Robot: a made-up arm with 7 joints. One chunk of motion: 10 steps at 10 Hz.
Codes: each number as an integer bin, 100 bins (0 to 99) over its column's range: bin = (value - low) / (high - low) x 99, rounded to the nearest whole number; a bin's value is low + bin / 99 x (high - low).
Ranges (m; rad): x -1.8..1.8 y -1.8..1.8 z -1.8..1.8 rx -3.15..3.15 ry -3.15..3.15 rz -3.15..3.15
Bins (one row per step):
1: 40 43 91 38 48 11
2: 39 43 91 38 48 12
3: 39 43 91 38 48 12
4: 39 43 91 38 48 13
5: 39 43 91 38 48 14
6: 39 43 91 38 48 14
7: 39 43 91 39 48 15
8: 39 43 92 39 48 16
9: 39 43 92 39 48 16
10: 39 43 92 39 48 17
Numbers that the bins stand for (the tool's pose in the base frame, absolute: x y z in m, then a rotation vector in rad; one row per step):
1: -0.3455 -0.2364 1.5091 -0.7318 -0.0955 -2.4500
2: -0.3818 -0.2364 1.5091 -0.7318 -0.0955 -2.3864
3: -0.3818 -0.2364 1.5091 -0.7318 -0.0955 -2.3864
4: -0.3818 -0.2364 1.5091 -0.7318 -0.0955 -2.3227
5: -0.3818 -0.2364 1.5091 -0.7318 -0.0955 -2.2591
6: -0.3818 -0.2364 1.5091 -0.7318 -0.0955 -2.2591
7: -0.3818 -0.2364 1.5091 -0.6682 -0.0955 -2.1955
8: -0.3818 -0.2364 1.5455 -0.6682 -0.0955 -2.1318
9: -0.3818 -0.2364 1.5455 -0.6682 -0.0955 -2.1318
10: -0.3818 -0.2364 1.5455 -0.6682 -0.0955 -2.0682

